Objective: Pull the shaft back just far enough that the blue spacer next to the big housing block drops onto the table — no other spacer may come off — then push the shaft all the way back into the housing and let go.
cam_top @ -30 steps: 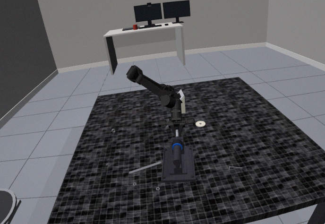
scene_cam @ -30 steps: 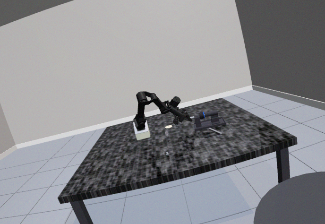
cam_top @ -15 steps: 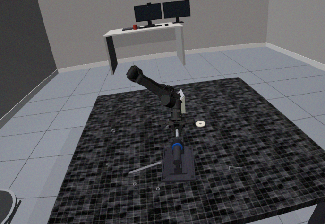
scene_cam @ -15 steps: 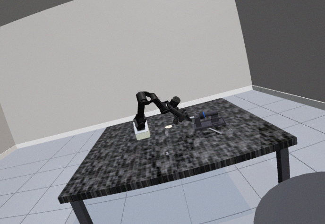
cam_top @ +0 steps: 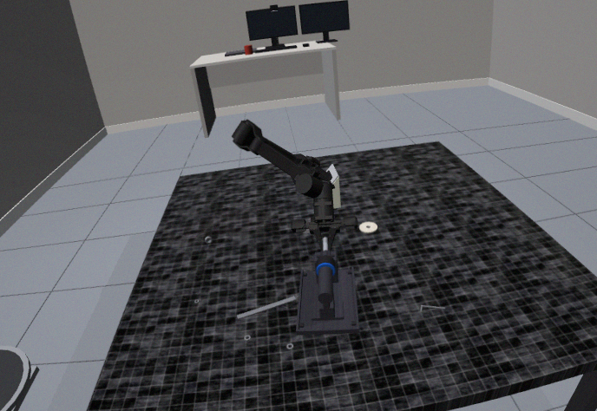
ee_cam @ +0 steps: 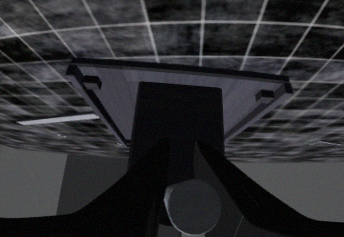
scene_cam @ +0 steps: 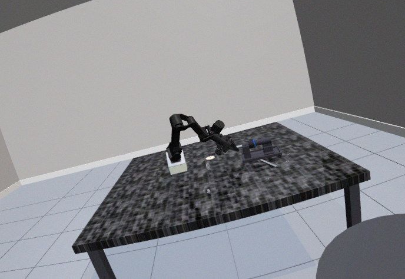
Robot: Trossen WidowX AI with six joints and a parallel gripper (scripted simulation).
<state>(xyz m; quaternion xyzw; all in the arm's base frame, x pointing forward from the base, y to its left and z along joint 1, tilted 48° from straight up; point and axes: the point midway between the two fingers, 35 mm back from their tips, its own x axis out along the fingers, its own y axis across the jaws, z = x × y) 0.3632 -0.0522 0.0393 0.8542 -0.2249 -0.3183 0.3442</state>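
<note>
The grey shaft lies 3 cm ahead of my gripper tip and 2 cm above it. The rest, counted from my gripper tip: white disc: 18 cm behind, 17 cm to the left, 5 cm below; then blue spacer: 10 cm ahead, 2 cm to the right, 2 cm above; then bent key: 21 cm ahead, 22 cm to the left, 5 cm below.
</note>
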